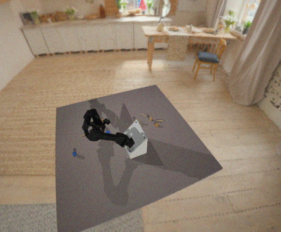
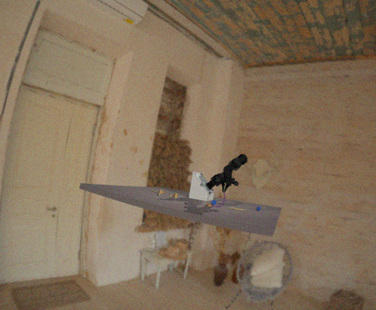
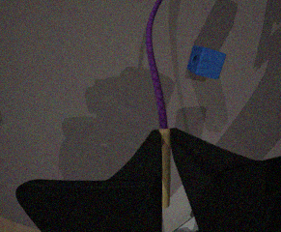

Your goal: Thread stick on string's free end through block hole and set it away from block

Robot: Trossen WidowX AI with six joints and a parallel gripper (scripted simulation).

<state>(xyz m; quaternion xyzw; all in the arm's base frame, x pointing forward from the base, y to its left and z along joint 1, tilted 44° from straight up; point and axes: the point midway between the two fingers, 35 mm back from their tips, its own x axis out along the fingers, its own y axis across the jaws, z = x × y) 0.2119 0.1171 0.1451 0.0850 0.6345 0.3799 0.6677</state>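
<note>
Now: the blue cube 6 cm ahead of my gripper tip, 5 cm to the right of it and 8 cm below it. The rest, counted from my gripper tip: round wooden button: 24 cm ahead, 4 cm to the right, 9 cm below; then thin wooden stick: 2 cm behind, 1 cm to the right, 1 cm above.
</note>
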